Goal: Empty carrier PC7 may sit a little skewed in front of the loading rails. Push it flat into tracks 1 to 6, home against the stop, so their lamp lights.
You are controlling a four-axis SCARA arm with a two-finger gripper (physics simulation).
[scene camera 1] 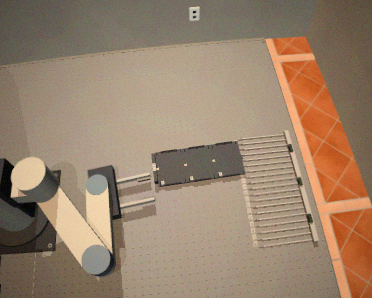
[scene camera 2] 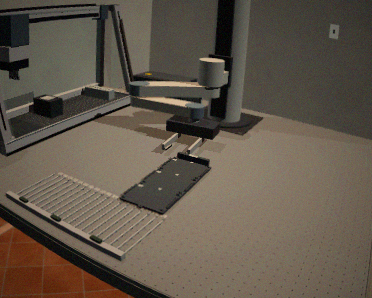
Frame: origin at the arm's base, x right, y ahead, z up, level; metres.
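Seen in the pictures: gripper, fingertip midpoint: (scene camera 1: 152, 186) (scene camera 2: 175, 149); arm's base at its link origin: (scene camera 1: 20, 212) (scene camera 2: 223, 121).
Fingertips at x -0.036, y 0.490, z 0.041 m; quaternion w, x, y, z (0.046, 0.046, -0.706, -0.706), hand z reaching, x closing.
Note:
Offsets run from my fingertips to a thing's top centre. "*": to the spot under its first point.
The dark flat carrier PC7 {dx -0.081, dy +0.169, dz +0.002 m} (scene camera 1: 200, 164) (scene camera 2: 167, 187) lies on the table. Its front edge reaches over the near ends of the loading rails (scene camera 1: 287, 245) (scene camera 2: 145, 233) at one end of the row; it looks nearly in line with them, slightly skewed. Most of each rail shows between it and the stop bar (scene camera 1: 304, 202) (scene camera 2: 75, 230). Small dark green blocks on the bar show no glow. Which tracks are covered cannot be read. My gripper (scene camera 1: 152, 188) (scene camera 2: 179, 149) is shut and empty, its two fingers parallel with a gap between. One fingertip is at the carrier's raised rear end, touching or almost touching.
The arm's post (scene camera 2: 241, 65) stands behind the gripper. A framed machine (scene camera 2: 65, 122) with a dark deck stands at the left in the second view, with a dark box {* dx +0.564, dy +0.075, dz +0.070 m} (scene camera 2: 48, 106) on it. The table edge runs just beyond the stop bar, above orange floor tiles (scene camera 1: 325, 145) (scene camera 2: 30, 260).

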